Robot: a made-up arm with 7 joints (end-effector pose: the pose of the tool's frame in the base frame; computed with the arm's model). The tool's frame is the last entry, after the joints. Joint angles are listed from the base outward.
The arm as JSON. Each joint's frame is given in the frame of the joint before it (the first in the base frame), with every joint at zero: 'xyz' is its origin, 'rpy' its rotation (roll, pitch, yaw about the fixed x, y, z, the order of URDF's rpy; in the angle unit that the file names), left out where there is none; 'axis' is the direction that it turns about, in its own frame. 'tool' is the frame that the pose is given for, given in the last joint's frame.
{
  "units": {
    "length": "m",
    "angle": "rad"
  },
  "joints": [
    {
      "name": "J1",
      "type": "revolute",
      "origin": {
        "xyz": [
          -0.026,
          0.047,
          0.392
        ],
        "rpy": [
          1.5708,
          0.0,
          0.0
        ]
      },
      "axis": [
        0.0,
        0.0,
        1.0
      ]
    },
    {
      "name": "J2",
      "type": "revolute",
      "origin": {
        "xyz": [
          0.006,
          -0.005,
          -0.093
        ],
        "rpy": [
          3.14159,
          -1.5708,
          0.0
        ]
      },
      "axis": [
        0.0,
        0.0,
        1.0
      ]
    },
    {
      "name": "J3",
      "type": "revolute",
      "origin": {
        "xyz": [
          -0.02,
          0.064,
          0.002
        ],
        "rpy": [
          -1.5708,
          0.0,
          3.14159
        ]
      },
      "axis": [
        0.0,
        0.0,
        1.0
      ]
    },
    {
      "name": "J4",
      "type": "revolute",
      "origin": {
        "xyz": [
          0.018,
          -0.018,
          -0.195
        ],
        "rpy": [
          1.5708,
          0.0,
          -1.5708
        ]
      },
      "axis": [
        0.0,
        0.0,
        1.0
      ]
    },
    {
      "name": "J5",
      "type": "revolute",
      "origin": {
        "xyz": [
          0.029,
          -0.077,
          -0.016
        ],
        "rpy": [
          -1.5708,
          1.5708,
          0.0
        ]
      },
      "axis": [
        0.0,
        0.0,
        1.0
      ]
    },
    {
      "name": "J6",
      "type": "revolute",
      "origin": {
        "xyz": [
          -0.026,
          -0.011,
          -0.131
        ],
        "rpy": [
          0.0,
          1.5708,
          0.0
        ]
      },
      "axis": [
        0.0,
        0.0,
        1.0
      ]
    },
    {
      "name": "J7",
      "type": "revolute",
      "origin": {
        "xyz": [
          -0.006,
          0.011,
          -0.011
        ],
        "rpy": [
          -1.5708,
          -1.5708,
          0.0
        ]
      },
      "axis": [
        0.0,
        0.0,
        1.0
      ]
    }
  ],
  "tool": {
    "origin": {
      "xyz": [
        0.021,
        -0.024,
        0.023
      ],
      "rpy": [
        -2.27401,
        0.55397,
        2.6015
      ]
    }
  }
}
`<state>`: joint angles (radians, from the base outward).
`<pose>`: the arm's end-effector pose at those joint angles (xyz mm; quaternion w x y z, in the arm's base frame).
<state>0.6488 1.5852 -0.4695 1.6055 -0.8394 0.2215 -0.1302</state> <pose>146.9 389.0 476.7 0.1067 0.9316 0.1550 -0.3110</pose>
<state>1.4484 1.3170 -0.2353 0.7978 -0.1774 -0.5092 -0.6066</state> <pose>104.1 527.9 528.8 0.3252 0.8535 -0.3318 0.2359</pose>
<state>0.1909 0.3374 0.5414 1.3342 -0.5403 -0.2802 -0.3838</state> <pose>178.2 378.6 173.5 0.6634 0.7037 -0.2455 -0.0665</pose>
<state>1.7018 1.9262 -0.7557 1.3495 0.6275 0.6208 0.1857</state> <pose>-46.5 417.8 552.1 0.7846 0.5931 -0.1805 -0.0023</pose>
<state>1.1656 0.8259 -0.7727 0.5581 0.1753 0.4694 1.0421</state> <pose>320.1 410.8 372.0 0.7823 0.1169 -0.0151 -0.6117</pose>
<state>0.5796 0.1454 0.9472 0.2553 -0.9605 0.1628 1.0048</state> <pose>224.5 317.9 36.5 0.8111 -0.2032 -0.0894 -0.5411</pose>
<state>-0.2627 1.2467 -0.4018 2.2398 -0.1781 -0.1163 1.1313</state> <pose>139.4 247.9 280.5 0.0364 0.1152 -0.0629 -0.9907</pose>
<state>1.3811 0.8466 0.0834 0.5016 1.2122 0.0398 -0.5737</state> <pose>230.9 449.3 497.5 0.7550 -0.0007 -0.5265 0.3908</pose>
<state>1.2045 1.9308 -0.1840 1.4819 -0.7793 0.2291 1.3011</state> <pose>-45.3 385.8 654.4 0.5978 0.6268 0.4249 -0.2633</pose>
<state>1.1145 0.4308 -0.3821 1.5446 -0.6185 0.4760 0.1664</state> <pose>274.1 221.7 459.1 0.5081 0.7371 -0.3272 -0.3024</pose>
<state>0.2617 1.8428 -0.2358 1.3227 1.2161 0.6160 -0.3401</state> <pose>145.6 375.5 505.8 0.8516 0.5064 0.0284 -0.1322</pose>
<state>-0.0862 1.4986 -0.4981 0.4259 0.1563 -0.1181 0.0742</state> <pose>71.9 562.1 334.5 0.5938 0.5266 0.4295 -0.4308</pose>
